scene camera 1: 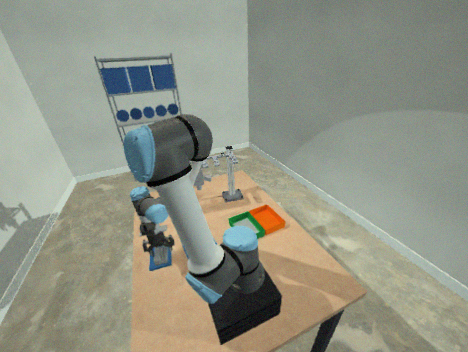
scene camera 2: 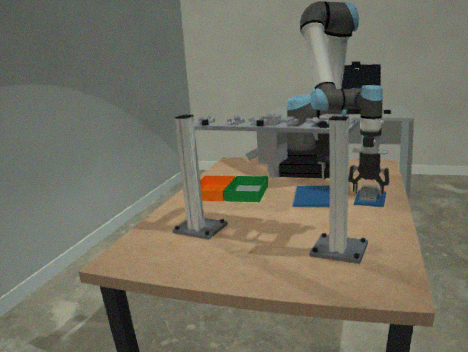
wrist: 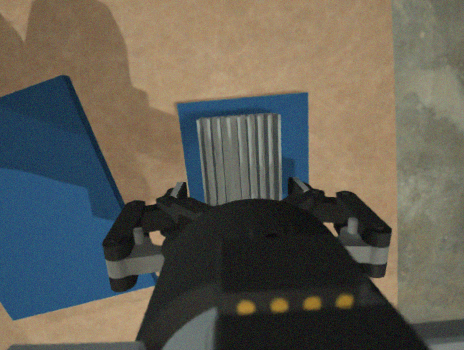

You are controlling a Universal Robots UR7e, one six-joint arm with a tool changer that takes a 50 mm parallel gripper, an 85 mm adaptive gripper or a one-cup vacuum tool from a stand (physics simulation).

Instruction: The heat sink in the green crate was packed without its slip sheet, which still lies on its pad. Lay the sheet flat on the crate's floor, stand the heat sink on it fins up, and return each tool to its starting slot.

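Places are measured from the arm's base along level axes (x left, y back, z up), in centimetres.
Pixels of known places: arm's base, origin of the base link: (scene camera 1: 245, 274) (scene camera 2: 299, 146).
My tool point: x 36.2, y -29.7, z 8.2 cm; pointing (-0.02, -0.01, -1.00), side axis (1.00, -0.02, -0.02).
Note:
For each thing: its top centre in the pictures, then the offset to it from my tool point. "spot": a spot on its surface instead.
- grey heat sink, middle of its top: (wrist: 242, 184) (scene camera 2: 369, 188) (scene camera 1: 160, 252) dz -15.9, dx +0.0, dy +1.0 cm
- light grey slip sheet, middle of its top: (scene camera 2: 247, 192) (scene camera 1: 246, 229) dz -19.4, dx -47.3, dy -5.0 cm
- green crate, middle of its top: (scene camera 2: 229, 183) (scene camera 1: 256, 219) dz -15.6, dx -54.2, dy -6.5 cm
- larger blue pad, surface spot: (wrist: 45, 240) (scene camera 2: 316, 196) spot: dz -18.9, dx -18.8, dy -4.6 cm
The grey heat sink (scene camera 1: 161, 256) (scene camera 2: 370, 194) (wrist: 241, 157) stands fins up on the small blue pad (scene camera 2: 361, 202) (wrist: 295, 130). My gripper (scene camera 1: 159, 248) (scene camera 2: 369, 191) (wrist: 238, 188), the adaptive one, is open and low over it, with one finger on each side of the heat sink; contact cannot be made out. The light grey slip sheet (scene camera 1: 245, 224) (scene camera 2: 248, 188) lies on the floor of the green crate (scene camera 1: 256, 232) (scene camera 2: 245, 197). The larger blue pad (scene camera 2: 310, 196) (wrist: 45, 240) bears no sheet.
An orange crate (scene camera 1: 270, 220) (scene camera 2: 212, 192) adjoins the green crate. The tool stand (scene camera 1: 231, 175) (scene camera 2: 338, 190) has two posts and a high crossbar at the table's far end from the arm's base. The table edge runs close beside the small pad, at the right in the wrist view.

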